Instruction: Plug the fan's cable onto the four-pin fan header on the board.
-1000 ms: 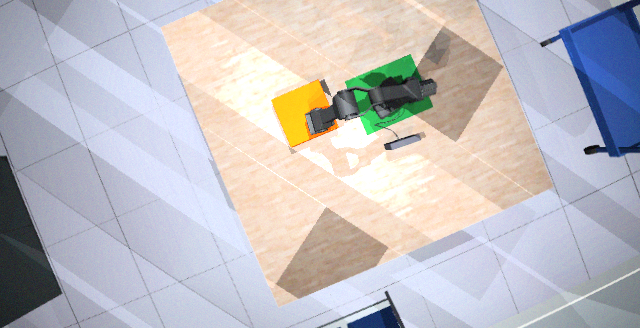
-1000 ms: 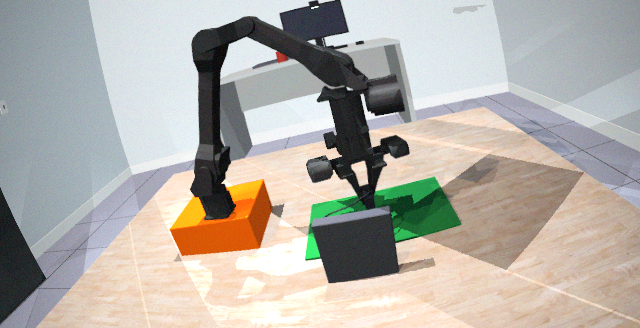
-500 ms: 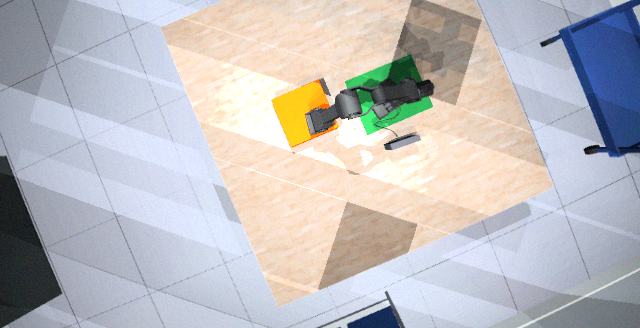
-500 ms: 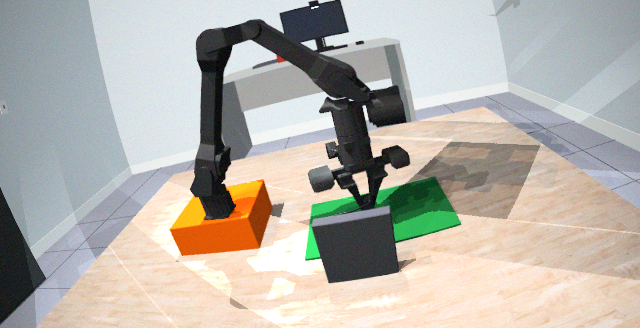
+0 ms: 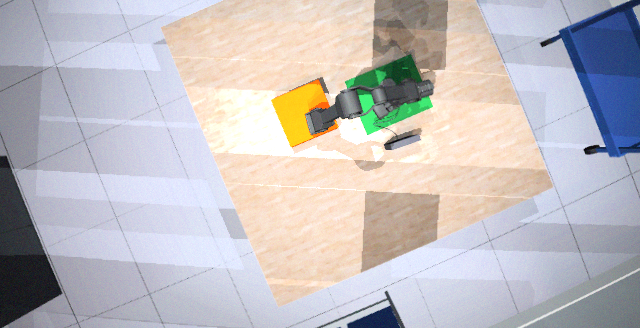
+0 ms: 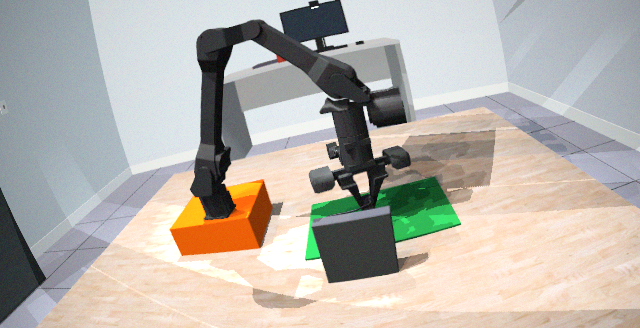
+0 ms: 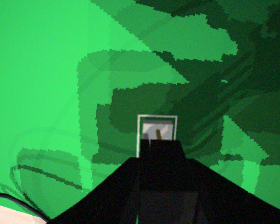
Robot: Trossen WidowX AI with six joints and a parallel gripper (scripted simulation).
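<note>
The black plug is 1 cm to the right of my gripper tip and 1 cm above it. Round my gripper tip: dark square fan 16 cm to the right, 2 cm above; green board 2 cm ahead, 4 cm to the left, 6 cm below.
</note>
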